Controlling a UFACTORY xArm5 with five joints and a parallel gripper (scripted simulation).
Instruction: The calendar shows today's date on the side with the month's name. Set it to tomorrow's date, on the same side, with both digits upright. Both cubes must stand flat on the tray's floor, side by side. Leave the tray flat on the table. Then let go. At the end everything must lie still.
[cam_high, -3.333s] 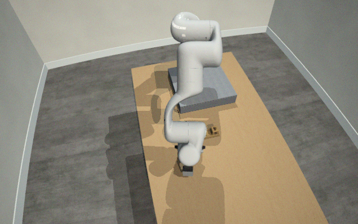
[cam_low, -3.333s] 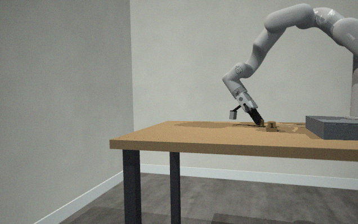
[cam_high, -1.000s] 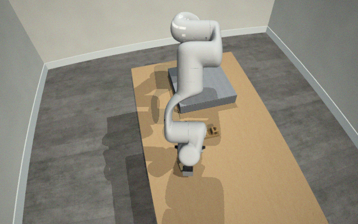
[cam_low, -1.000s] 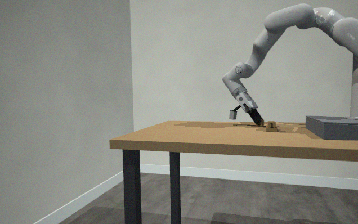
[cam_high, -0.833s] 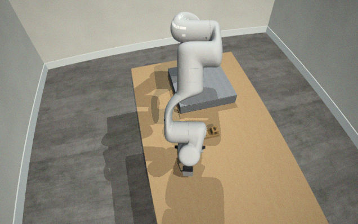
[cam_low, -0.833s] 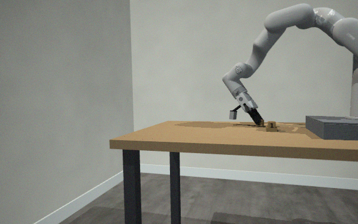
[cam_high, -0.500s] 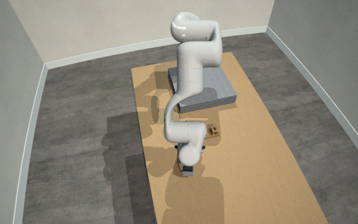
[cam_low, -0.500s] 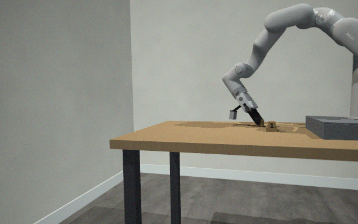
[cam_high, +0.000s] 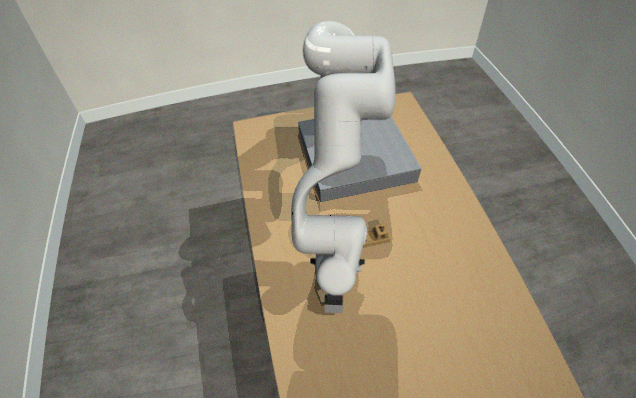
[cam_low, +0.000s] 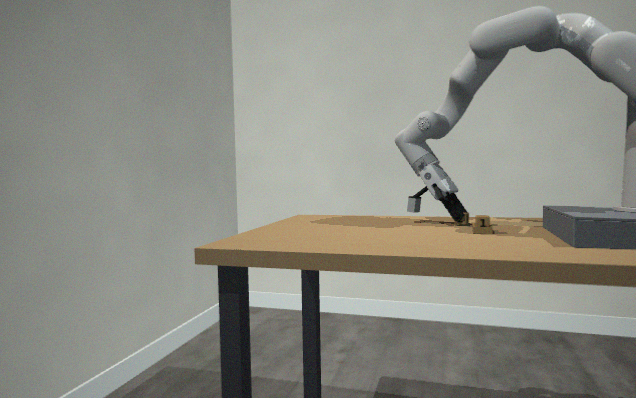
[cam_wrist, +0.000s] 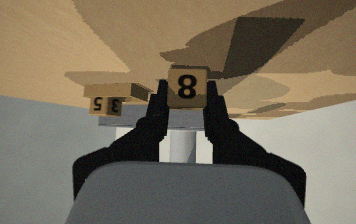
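Right now the wooden cube is 1 cm behind my hand and 2 cm below it. The rest, counted from my hand: wooden tray (5 cm behind, 12 cm to the left, 3 cm below).
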